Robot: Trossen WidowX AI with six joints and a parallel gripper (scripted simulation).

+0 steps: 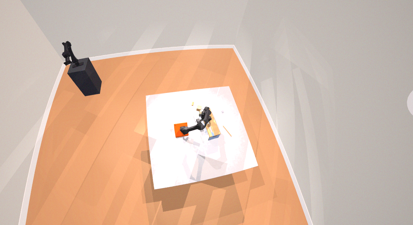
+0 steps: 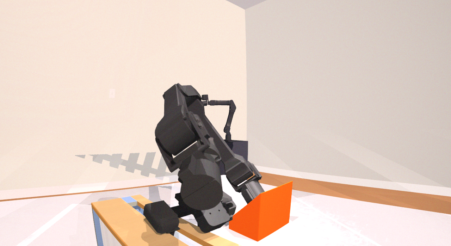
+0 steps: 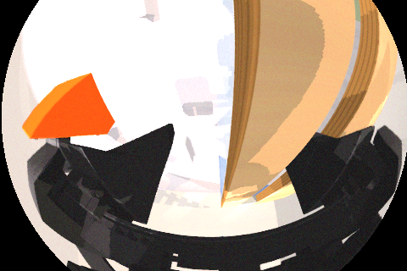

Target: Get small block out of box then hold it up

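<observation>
Now: gripper tip 4 cm short of the clear-fronted box, 2 cm above it and 1 cm to the left of it. Also, from my gripper tip: tan block: 5 cm ahead, 3 cm to the right; then thin orange stick: 30 cm ahead, 13 cm to the right, 8 cm below.
</observation>
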